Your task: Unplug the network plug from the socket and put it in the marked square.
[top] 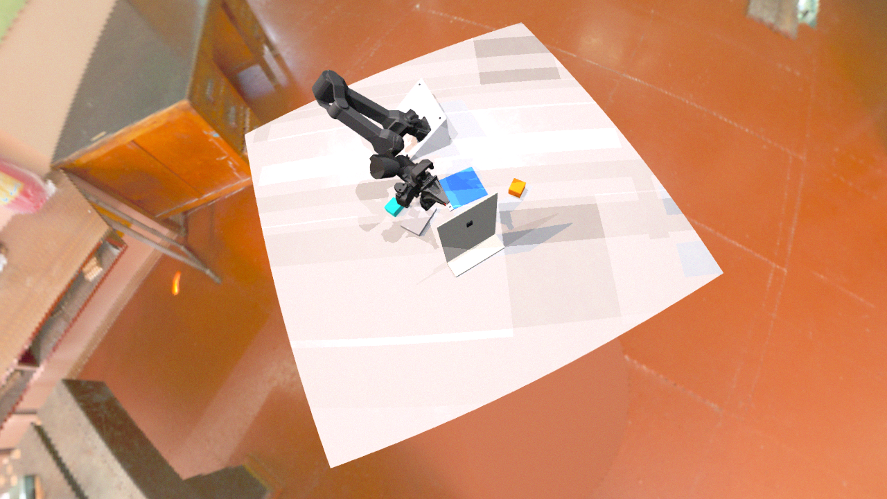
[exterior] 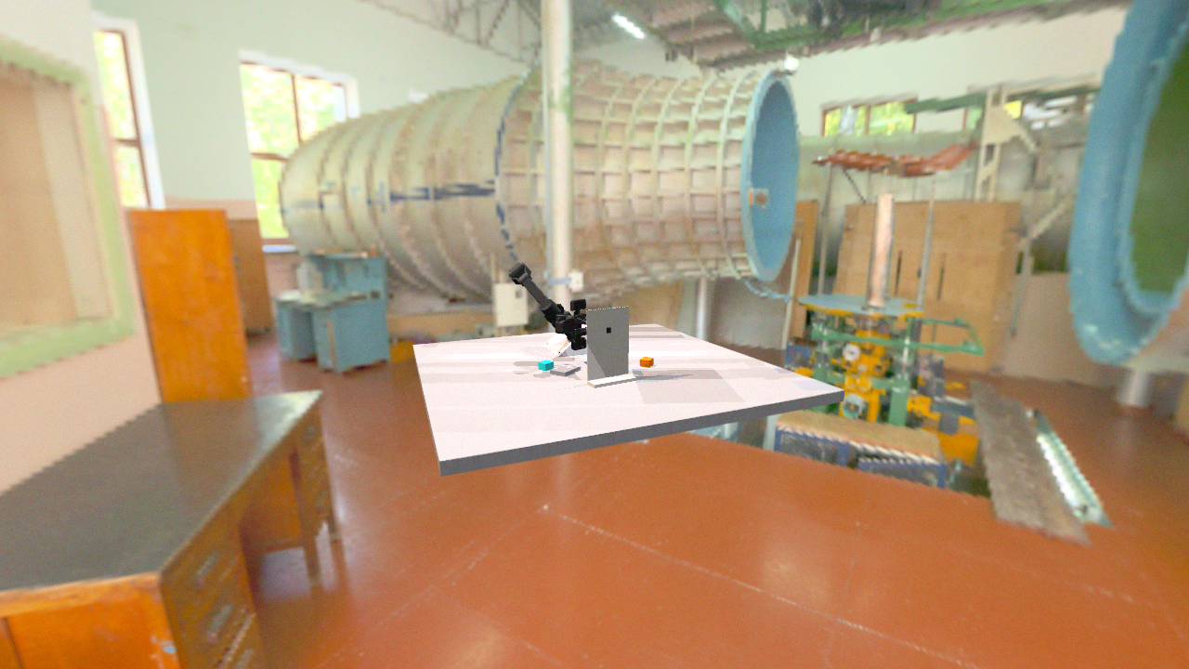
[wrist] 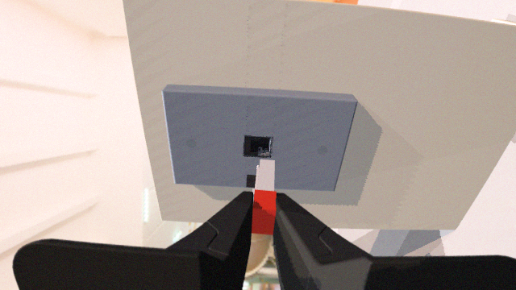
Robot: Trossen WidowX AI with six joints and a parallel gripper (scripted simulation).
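Now: gripper tip 140 mm past the blue marked square, 90 mm to the right of it and 180 mm above it. The rest, counted from my gripper tip: small grey flat plate 90 mm behind, 80 mm to the right, 170 mm below; then network plug 10 mm ahead; then upright panel 80 mm ahead, 30 mm to the left, 60 mm below.
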